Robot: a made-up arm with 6 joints.
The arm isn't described. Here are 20 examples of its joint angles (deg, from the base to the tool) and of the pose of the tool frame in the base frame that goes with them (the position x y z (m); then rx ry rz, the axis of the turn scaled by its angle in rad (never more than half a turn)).
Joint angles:
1: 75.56 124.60 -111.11 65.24 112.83 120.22
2: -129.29 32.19 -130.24 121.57 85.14 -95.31
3: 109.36 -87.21 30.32 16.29 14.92 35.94
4: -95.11 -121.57 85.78 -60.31 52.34 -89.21
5: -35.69 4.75 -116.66 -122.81 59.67 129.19
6: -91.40 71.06 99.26 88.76 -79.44 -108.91
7: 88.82 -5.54 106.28 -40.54 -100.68 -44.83
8: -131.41 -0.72 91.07 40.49 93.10 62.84
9: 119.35 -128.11 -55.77 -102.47 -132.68 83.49
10: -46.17 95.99 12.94 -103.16 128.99 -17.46
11: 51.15 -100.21 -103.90 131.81 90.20 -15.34
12: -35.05 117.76 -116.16 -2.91 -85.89 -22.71
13: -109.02 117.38 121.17 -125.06 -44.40 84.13
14: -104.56 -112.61 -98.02 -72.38 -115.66 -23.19
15: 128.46 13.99 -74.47 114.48 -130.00 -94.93
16: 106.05 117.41 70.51 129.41 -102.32 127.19
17: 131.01 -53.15 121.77 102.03 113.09 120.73
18: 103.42 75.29 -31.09 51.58 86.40 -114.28
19: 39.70 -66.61 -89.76 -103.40 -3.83 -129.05
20: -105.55 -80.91 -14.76 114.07 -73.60 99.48
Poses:
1: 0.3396 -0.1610 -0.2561 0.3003 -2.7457 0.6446
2: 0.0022 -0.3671 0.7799 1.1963 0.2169 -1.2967
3: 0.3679 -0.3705 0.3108 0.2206 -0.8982 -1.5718
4: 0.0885 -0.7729 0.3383 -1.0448 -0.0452 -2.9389
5: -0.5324 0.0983 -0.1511 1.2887 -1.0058 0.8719
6: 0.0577 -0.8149 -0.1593 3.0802 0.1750 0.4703
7: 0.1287 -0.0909 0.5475 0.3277 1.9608 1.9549
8: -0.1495 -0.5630 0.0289 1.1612 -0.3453 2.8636
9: 0.3588 -0.2347 0.6213 0.3081 0.7996 0.4258
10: -0.0640 0.0121 -0.3729 -0.7440 -1.7258 -0.9500
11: 0.7409 -0.3241 0.3585 -0.6099 -1.3264 -2.5965
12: -0.3572 -0.1826 -0.3652 -0.2195 2.6251 0.0682
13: -0.0879 -0.6094 0.0935 -2.9071 0.5175 0.9677
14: -0.5948 -0.8421 0.0091 0.5623 -0.6041 2.6833
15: 0.5822 0.1148 0.1175 -1.3783 -0.9997 -0.2139
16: 0.1771 0.0002 0.1704 -0.4587 -2.8239 0.7072
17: -0.0943 -0.3513 0.6117 1.8890 -0.5189 -0.4580
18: -0.0374 -0.4404 0.5080 -1.1638 0.8092 1.9799
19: 1.0142 -0.5064 -0.3389 -2.5011 -1.0479 -0.4931
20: -0.4240 -0.6439 0.2096 -2.3246 -0.1621 -1.7667
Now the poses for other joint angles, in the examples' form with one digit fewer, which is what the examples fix.
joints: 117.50 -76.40 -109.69 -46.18 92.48 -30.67
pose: 0.420 -0.599 0.508 0.719 1.684 -1.714
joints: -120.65 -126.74 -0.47 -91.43 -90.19 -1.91
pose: -0.513 -0.471 0.585 1.063 -0.308 1.181
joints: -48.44 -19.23 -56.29 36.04 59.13 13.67
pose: -0.365 -0.170 -0.185 0.210 -0.230 0.102
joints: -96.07 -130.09 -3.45 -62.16 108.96 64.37
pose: -0.487 -0.143 0.074 -0.552 1.306 -0.260
